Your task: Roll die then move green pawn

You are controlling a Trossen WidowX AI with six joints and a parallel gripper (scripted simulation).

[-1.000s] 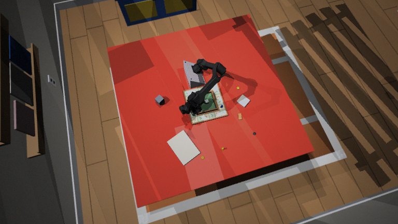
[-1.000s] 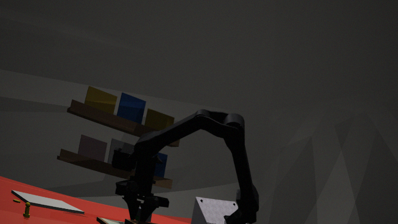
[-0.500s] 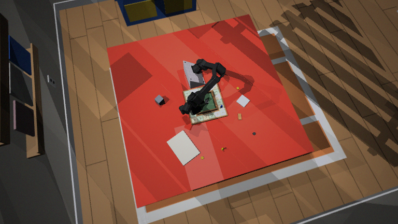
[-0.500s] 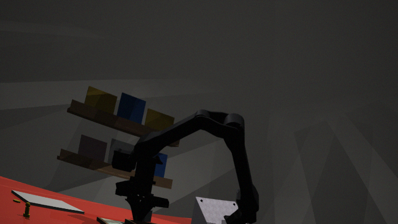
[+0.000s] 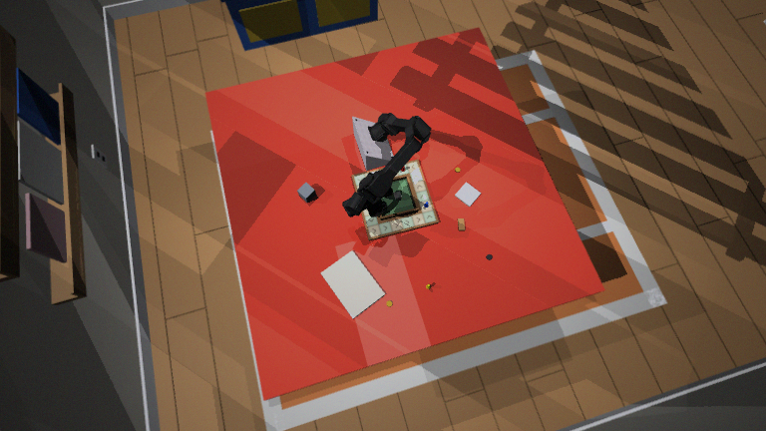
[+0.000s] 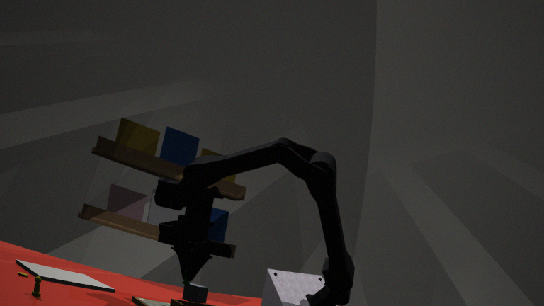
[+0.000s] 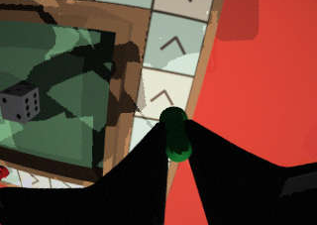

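Now: the grey die 2 cm behind my gripper tip, 13 cm to the left of it and 5 cm below it. From my gripper tip the other things lie so: blue pawn (5 cm ahead, 23 cm to the left, 5 cm below); then green tray (2 cm behind, 12 cm to the left, 7 cm below); then green pawn (1 cm above).
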